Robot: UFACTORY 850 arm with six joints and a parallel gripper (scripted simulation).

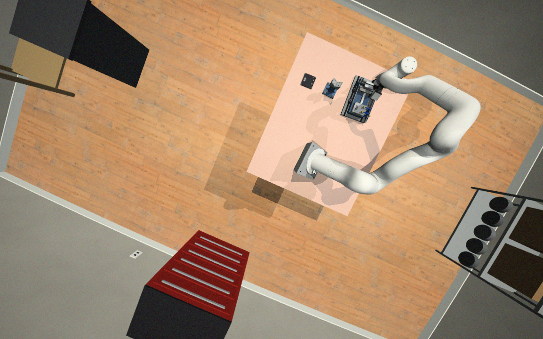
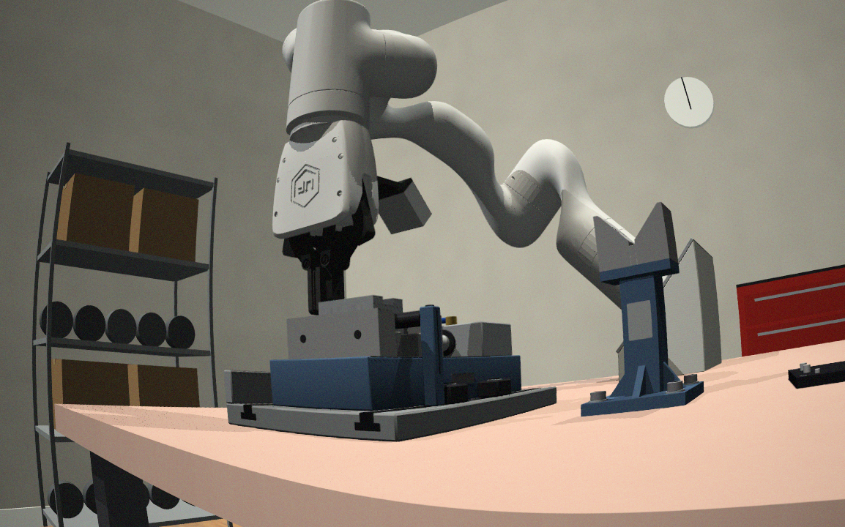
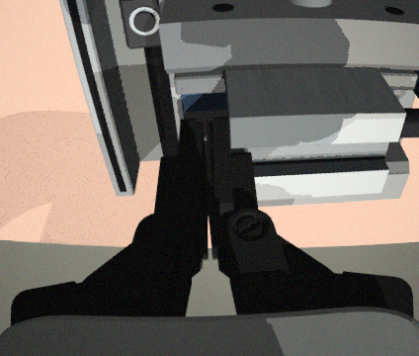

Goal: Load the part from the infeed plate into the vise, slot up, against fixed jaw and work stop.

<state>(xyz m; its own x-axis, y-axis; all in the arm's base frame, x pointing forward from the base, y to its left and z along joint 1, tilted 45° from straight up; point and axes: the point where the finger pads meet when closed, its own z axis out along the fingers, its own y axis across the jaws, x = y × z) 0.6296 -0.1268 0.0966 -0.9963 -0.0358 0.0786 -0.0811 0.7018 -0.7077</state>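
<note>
Right now my hand is 40 mm to the right of the part and 20 mm above it. Round my hand: cylinder rod 90 mm behind, 30 mm to the left, 40 mm below; then moving jaw 40 mm behind, 40 mm to the left, 40 mm below; then work stop rod 10 mm behind, 80 mm to the left, 30 mm below.
</note>
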